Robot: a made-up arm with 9 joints. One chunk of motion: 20 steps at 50 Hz.
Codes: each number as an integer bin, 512 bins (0 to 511) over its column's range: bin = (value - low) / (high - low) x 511, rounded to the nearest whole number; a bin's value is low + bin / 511 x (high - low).
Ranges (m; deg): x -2.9..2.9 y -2.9..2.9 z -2.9..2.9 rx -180..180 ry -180..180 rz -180..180
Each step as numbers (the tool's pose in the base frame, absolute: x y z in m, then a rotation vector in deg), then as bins.
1 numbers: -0.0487 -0.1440 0.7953 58.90 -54.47 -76.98
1 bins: 251 243 326 339 178 146
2 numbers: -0.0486 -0.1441 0.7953 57.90 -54.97 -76.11
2 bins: 251 243 326 338 177 147
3 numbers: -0.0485 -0.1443 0.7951 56.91 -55.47 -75.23
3 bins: 251 243 326 336 177 149
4 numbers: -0.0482 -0.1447 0.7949 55.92 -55.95 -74.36
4 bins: 251 243 326 335 176 150
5 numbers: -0.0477 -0.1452 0.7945 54.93 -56.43 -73.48
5 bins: 251 243 325 333 175 151
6 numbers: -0.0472 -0.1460 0.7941 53.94 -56.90 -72.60
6 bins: 251 243 325 332 175 152
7 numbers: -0.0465 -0.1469 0.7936 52.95 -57.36 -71.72
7 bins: 251 243 325 331 174 154
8 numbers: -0.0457 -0.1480 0.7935 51.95 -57.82 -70.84
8 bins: 251 242 325 329 173 155
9 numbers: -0.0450 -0.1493 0.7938 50.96 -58.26 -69.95
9 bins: 252 242 325 328 173 156
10 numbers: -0.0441 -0.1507 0.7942 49.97 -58.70 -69.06
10 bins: 252 242 325 326 172 157
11 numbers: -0.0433 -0.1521 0.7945 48.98 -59.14 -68.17
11 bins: 252 242 325 325 172 159
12 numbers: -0.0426 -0.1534 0.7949 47.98 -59.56 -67.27
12 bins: 252 242 326 324 171 160
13 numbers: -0.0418 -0.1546 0.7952 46.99 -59.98 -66.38
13 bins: 252 242 326 322 170 161
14 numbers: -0.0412 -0.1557 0.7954 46.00 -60.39 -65.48
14 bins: 252 242 326 321 170 163
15 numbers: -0.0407 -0.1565 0.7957 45.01 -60.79 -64.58
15 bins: 252 242 326 319 169 164
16 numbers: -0.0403 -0.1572 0.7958 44.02 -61.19 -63.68
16 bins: 252 242 326 318 169 165
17 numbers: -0.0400 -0.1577 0.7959 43.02 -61.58 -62.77
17 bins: 252 242 326 317 168 166
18 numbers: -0.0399 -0.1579 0.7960 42.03 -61.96 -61.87
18 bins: 252 242 326 315 168 168
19 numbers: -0.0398 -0.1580 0.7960 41.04 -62.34 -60.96
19 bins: 252 242 326 314 167 169
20 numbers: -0.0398 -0.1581 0.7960 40.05 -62.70 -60.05
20 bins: 252 242 326 312 167 170
